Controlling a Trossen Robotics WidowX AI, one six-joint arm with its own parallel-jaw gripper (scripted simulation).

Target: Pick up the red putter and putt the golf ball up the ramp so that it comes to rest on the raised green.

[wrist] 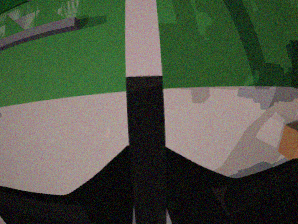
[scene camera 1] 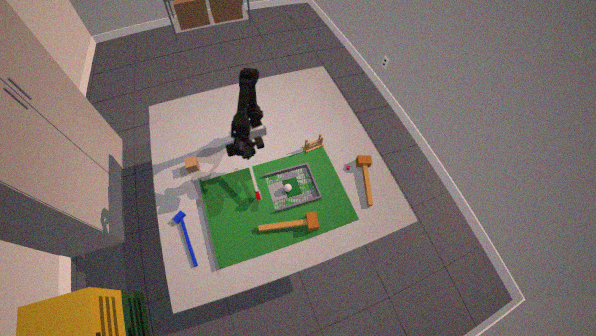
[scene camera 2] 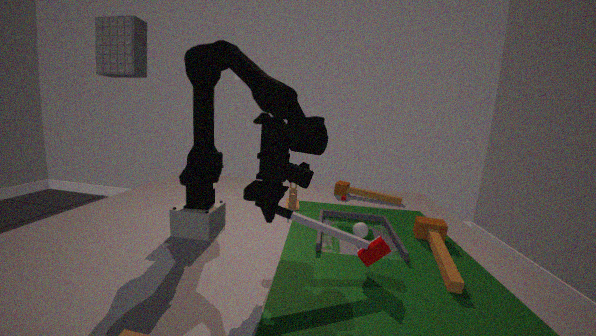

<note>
In view: the gripper (scene camera 2: 270, 221) and a grey ramp frame (scene camera 1: 277, 192).
The gripper is seen too in the wrist view (wrist: 143, 151).
</note>
